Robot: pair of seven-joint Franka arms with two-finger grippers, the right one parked.
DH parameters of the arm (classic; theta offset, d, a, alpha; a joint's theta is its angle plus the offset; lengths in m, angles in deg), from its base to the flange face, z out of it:
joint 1: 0 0.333 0 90
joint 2: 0 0 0 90
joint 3: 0 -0.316 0.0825 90
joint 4: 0 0 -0.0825 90
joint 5: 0 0.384 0 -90
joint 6: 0 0 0.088 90
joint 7: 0 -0.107 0 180
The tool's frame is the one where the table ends.
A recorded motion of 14 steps. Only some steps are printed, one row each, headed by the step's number.
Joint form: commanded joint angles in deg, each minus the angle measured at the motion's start. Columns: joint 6, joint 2, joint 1, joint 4, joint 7, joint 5, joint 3.
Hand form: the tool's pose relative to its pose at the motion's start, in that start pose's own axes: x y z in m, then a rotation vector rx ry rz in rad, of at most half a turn. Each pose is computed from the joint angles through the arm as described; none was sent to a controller.
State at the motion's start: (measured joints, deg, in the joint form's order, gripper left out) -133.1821 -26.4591 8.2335 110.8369 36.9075 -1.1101 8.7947
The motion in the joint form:
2: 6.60 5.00 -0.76 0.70 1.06 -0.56 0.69
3: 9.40 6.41 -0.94 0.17 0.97 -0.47 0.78
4: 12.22 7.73 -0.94 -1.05 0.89 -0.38 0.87
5: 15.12 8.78 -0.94 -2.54 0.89 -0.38 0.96
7: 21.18 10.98 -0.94 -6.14 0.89 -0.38 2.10
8: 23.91 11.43 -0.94 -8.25 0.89 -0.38 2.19
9: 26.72 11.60 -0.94 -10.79 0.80 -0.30 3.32
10: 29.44 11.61 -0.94 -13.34 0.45 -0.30 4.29
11: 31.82 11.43 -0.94 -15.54 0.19 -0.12 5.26
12: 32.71 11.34 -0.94 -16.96 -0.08 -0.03 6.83
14: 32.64 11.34 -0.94 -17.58 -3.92 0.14 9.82
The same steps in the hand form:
2: -0.0225 0.0064 -0.0369 0.0273 -0.0327 0.0056
3: -0.0271 0.0077 -0.0514 0.0404 -0.0422 0.0146
4: -0.0286 0.0094 -0.0705 0.0468 -0.0438 0.0202
5: -0.0298 0.0114 -0.0889 0.0525 -0.0477 0.0234
7: -0.0392 0.0225 -0.1314 0.0576 -0.0510 0.0465
8: -0.0396 0.0249 -0.1493 0.0602 -0.0530 0.0493
9: -0.0460 0.0355 -0.1674 0.0605 -0.0559 0.0721
10: -0.0516 0.0444 -0.1842 0.0603 -0.0605 0.0959
11: -0.0573 0.0524 -0.1969 0.0641 -0.0660 0.1187
12: -0.0670 0.0648 -0.2060 0.0569 -0.0629 0.1513
14: -0.0877 0.0860 -0.2108 0.0435 -0.0599 0.2706

